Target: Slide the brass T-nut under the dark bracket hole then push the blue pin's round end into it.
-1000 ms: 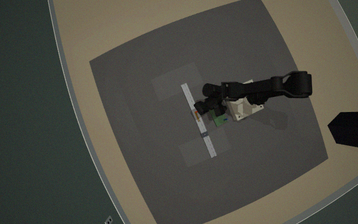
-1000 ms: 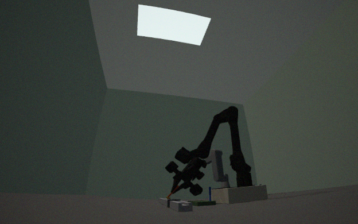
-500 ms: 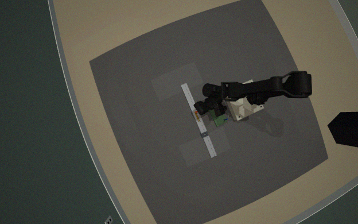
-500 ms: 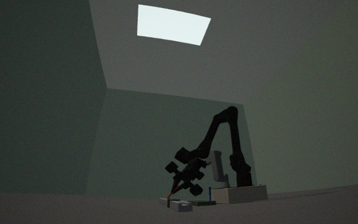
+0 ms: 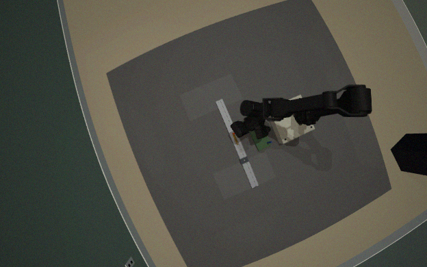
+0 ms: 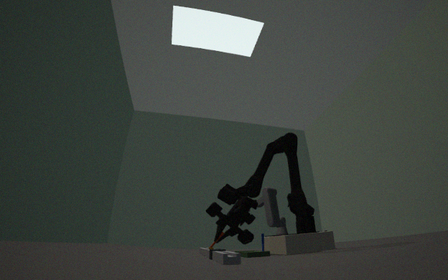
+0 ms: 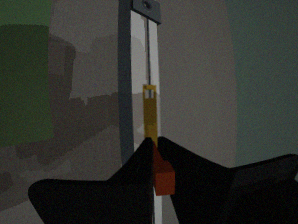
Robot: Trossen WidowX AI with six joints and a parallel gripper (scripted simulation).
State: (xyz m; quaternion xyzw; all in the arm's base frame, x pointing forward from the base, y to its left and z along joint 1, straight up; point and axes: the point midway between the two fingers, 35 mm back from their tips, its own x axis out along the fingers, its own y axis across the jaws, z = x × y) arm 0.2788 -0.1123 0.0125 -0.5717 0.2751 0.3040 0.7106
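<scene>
Now: the brass T-nut 2 cm to the left of my gripper tip. From my gripper tip the other things lie so: blue pin (10 cm behind, 12 cm to the left, 2 cm below); then green tray (9 cm behind, 10 cm to the left, 4 cm below).
</scene>
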